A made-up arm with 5 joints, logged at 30 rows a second.
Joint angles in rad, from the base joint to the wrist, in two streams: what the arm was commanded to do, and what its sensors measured. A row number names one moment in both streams.
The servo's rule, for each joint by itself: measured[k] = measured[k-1] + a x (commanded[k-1-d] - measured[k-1]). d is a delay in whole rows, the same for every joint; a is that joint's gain. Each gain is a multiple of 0.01, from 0.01 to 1. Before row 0 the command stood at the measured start. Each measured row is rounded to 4 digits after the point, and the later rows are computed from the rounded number. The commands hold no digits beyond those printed.
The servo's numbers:
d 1
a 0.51 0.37 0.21 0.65 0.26
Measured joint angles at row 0:
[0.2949, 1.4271, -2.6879, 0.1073, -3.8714]
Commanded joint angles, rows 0 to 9:
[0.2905, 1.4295, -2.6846, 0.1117, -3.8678]
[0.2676, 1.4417, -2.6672, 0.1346, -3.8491]
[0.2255, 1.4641, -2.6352, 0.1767, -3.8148]
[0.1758, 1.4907, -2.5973, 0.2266, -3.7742]
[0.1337, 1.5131, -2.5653, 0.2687, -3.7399]
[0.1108, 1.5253, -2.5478, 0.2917, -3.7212]
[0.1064, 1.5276, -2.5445, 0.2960, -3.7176]
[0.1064, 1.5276, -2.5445, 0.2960, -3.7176]
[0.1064, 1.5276, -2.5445, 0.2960, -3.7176]
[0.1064, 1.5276, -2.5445, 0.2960, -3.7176]
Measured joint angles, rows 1 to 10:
[0.2949, 1.4271, -2.6879, 0.1073, -3.8714]
[0.2927, 1.4280, -2.6872, 0.1102, -3.8705]
[0.2799, 1.4331, -2.6830, 0.1261, -3.8649]
[0.2522, 1.4446, -2.6730, 0.1590, -3.8519]
[0.2132, 1.4617, -2.6571, 0.2029, -3.8317]
[0.1727, 1.4807, -2.6378, 0.2457, -3.8078]
[0.1411, 1.4972, -2.6189, 0.2756, -3.7853]
[0.1234, 1.5084, -2.6033, 0.2889, -3.7677]
[0.1147, 1.5155, -2.5910, 0.2935, -3.7547]
[0.1105, 1.5200, -2.5812, 0.2951, -3.7451]

